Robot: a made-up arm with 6 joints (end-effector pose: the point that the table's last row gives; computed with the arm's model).
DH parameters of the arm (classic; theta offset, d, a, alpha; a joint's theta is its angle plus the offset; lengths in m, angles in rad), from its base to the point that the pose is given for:
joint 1: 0 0.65 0.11 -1.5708
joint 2: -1.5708 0 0.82 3.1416
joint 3: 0 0 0.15 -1.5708
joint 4: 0 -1.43 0 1.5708
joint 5: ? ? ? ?
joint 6: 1.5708 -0.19 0 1.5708
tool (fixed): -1.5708 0 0 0
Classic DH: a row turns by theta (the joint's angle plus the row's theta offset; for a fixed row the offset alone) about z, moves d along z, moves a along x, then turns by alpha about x.
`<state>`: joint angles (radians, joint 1 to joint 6).
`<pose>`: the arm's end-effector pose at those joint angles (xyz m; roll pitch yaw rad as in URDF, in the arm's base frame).
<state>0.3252 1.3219 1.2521 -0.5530 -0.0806 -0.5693</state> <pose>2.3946 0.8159 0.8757 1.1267 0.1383 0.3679</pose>
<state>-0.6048 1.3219 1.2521 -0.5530 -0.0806 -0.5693</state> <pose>2.0856 -1.4318 0.8757 1.1267 0.1383 -0.5621</pose>
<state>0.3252 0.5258 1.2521 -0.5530 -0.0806 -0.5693</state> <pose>1.5527 0.5320 2.5371 1.0882 -0.6570 0.3786</pose>
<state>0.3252 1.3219 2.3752 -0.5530 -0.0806 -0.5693</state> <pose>1.5011 0.5146 2.3271 1.0572 -0.9833 0.4016</pose>
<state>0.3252 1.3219 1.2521 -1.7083 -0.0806 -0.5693</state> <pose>2.3933 0.8229 0.8908 2.2827 0.0585 0.4052</pose>
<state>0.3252 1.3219 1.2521 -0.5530 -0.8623 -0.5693</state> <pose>2.3035 0.8566 0.7708 1.3787 0.7614 0.9088</pose>
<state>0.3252 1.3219 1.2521 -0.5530 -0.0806 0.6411</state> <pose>2.3946 0.8159 0.8757 -0.0837 0.1383 0.3679</pose>
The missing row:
joint 5: 0 0 0 -1.5708
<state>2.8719 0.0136 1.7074 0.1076 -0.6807 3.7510</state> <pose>0.1030 -0.0151 3.0318 2.5570 -1.0123 2.7440</pose>
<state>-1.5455 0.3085 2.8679 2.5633 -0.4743 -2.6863</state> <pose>-0.0752 1.0975 2.1245 -3.1152 -0.1705 1.8522</pose>
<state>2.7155 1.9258 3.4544 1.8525 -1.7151 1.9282</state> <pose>-0.5955 0.4687 1.7749 -1.9691 0.1325 0.8574</pose>
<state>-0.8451 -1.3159 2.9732 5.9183 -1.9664 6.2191</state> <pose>-0.7850 0.9791 -0.3746 -2.8692 -0.7830 1.8133</pose>
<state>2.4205 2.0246 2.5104 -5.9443 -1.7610 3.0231</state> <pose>-1.5302 1.4277 0.9185 2.4862 1.1367 1.5320</pose>
